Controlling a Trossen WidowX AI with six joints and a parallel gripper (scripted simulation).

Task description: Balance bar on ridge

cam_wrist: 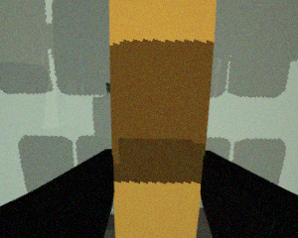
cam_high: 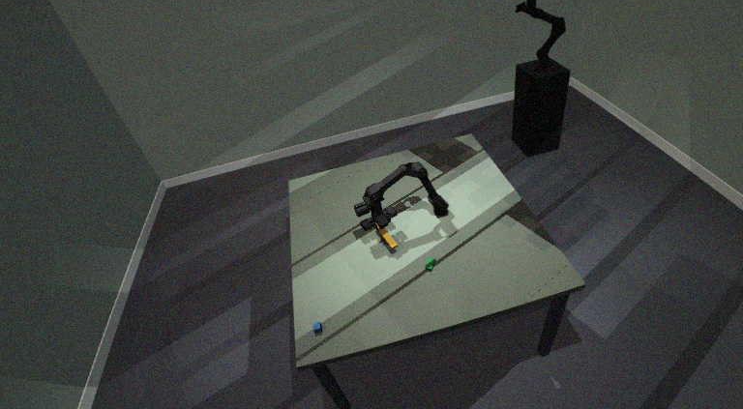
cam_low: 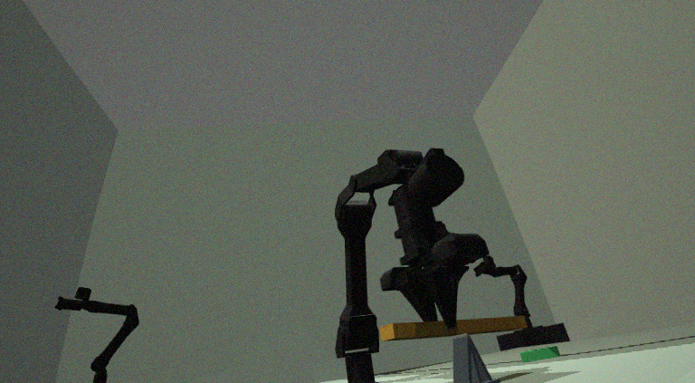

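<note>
Now: gripper tip 10 mm past the bar and 30 mm to the right of it.
</note>
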